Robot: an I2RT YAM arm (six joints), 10 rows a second.
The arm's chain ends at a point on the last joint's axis. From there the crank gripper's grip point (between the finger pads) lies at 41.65 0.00 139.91 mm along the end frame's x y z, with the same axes.
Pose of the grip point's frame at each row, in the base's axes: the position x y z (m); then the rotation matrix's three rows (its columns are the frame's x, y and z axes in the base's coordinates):
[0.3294, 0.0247, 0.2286], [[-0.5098, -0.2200, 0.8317], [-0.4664, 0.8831, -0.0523], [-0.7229, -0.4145, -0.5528]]
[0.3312, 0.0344, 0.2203], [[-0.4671, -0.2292, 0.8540], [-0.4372, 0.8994, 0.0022], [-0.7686, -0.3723, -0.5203]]
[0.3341, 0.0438, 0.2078], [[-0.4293, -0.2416, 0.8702], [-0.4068, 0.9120, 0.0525], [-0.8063, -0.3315, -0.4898]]
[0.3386, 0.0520, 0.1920], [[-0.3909, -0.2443, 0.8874], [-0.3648, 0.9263, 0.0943], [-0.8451, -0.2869, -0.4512]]
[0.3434, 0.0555, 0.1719], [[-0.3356, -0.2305, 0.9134], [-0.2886, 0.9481, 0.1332], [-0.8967, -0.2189, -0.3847]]
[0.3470, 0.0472, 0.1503], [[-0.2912, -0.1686, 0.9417], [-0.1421, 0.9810, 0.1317], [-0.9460, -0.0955, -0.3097]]
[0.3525, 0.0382, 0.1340], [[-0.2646, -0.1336, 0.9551], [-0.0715, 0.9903, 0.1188], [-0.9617, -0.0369, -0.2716]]
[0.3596, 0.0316, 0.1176], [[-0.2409, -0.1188, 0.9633], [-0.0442, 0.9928, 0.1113], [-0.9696, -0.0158, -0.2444]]
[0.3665, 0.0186, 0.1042], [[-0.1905, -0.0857, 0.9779], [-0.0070, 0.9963, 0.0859], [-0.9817, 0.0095, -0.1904]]
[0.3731, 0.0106, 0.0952], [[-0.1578, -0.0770, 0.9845], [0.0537, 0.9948, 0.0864], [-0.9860, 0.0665, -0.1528]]
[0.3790, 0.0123, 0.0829], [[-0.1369, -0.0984, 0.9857], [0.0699, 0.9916, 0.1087], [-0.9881, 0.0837, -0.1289]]
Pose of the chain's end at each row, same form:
[0.2343, 0.0514, 0.3361], [[-0.5098, -0.2200, 0.8317], [-0.4664, 0.8831, -0.0523], [-0.7229, -0.4145, -0.5528]]
[0.2312, 0.0523, 0.3251], [[-0.4671, -0.2292, 0.8540], [-0.4372, 0.8994, 0.0022], [-0.7686, -0.3723, -0.5203]]
[0.2302, 0.0534, 0.3099], [[-0.4293, -0.2416, 0.8702], [-0.4068, 0.9120, 0.0525], [-0.8063, -0.3315, -0.4898]]
[0.2307, 0.0540, 0.2903], [[-0.3909, -0.2443, 0.8874], [-0.3648, 0.9263, 0.0943], [-0.8451, -0.2869, -0.4512]]
[0.2296, 0.0489, 0.2631], [[-0.3356, -0.2305, 0.9134], [-0.2886, 0.9481, 0.1332], [-0.8967, -0.2189, -0.3847]]
[0.2274, 0.0347, 0.2330], [[-0.2912, -0.1686, 0.9417], [-0.1421, 0.9810, 0.1317], [-0.9460, -0.0955, -0.3097]]
[0.2299, 0.0246, 0.2121], [[-0.2646, -0.1336, 0.9551], [-0.0715, 0.9903, 0.1188], [-0.9617, -0.0369, -0.2716]]
[0.2349, 0.0179, 0.1922], [[-0.2409, -0.1188, 0.9633], [-0.0442, 0.9928, 0.1113], [-0.9696, -0.0158, -0.2444]]
[0.2376, 0.0069, 0.1717], [[-0.1905, -0.0857, 0.9779], [-0.0070, 0.9963, 0.0859], [-0.9817, 0.0095, -0.1904]]
[0.2419, -0.0037, 0.1576], [[-0.1578, -0.0770, 0.9845], [0.0537, 0.9948, 0.0864], [-0.9860, 0.0665, -0.1528]]
[0.2468, -0.0058, 0.1421], [[-0.1369, -0.0984, 0.9857], [0.0699, 0.9916, 0.1087], [-0.9881, 0.0837, -0.1289]]

